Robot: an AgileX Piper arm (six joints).
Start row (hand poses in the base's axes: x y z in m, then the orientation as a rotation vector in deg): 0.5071, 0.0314, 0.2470, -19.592, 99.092, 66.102
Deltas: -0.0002, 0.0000, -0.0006, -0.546, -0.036, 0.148; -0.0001, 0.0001, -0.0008, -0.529, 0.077, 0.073; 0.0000, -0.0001, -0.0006, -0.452, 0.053, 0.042; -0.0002, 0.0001, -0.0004, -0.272, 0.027, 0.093; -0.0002, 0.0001, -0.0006, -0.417, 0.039, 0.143; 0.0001, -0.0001, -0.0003, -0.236, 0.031, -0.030; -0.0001, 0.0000, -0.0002, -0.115, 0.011, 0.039; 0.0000, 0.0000, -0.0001, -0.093, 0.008, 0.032; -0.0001, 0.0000, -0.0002, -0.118, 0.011, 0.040; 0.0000, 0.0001, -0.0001, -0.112, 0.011, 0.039; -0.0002, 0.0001, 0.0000, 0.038, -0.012, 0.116; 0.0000, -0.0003, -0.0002, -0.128, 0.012, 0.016; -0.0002, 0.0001, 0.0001, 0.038, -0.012, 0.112; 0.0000, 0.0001, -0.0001, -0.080, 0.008, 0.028; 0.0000, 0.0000, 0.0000, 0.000, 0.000, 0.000; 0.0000, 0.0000, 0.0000, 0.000, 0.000, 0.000; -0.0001, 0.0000, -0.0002, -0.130, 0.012, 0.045; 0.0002, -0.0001, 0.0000, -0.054, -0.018, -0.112; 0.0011, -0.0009, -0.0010, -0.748, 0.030, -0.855; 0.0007, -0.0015, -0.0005, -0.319, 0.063, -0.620
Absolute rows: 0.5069, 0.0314, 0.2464, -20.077, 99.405, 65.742; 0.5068, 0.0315, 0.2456, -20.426, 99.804, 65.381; 0.5068, 0.0314, 0.2450, -20.712, 100.133, 65.052; 0.5066, 0.0315, 0.2446, -20.948, 100.326, 64.900; 0.5064, 0.0316, 0.2440, -21.312, 100.619, 64.666; 0.5065, 0.0315, 0.2437, -21.412, 100.793, 64.458; 0.5064, 0.0315, 0.2435, -21.512, 100.874, 64.393; 0.5064, 0.0315, 0.2434, -21.594, 100.938, 64.340; 0.5063, 0.0315, 0.2432, -21.697, 101.021, 64.273; 0.5063, 0.0316, 0.2431, -21.795, 101.100, 64.210; 0.5061, 0.0317, 0.2431, -21.885, 101.065, 64.319; 0.5061, 0.0314, 0.2429, -21.971, 101.155, 64.227; 0.5059, 0.0315, 0.2430, -22.057, 101.119, 64.334; 0.5059, 0.0316, 0.2429, -22.127, 101.175, 64.289; 0.5059, 0.0316, 0.2429, -22.127, 101.175, 64.289; 0.5059, 0.0316, 0.2429, -22.127, 101.175, 64.289; 0.5058, 0.0316, 0.2427, -22.241, 101.266, 64.215; 0.5060, 0.0315, 0.2427, -22.179, 101.286, 64.084; 0.5071, 0.0306, 0.2417, -21.827, 101.785, 62.860; 0.5078, 0.0291, 0.2412, -21.416, 102.042, 62.176
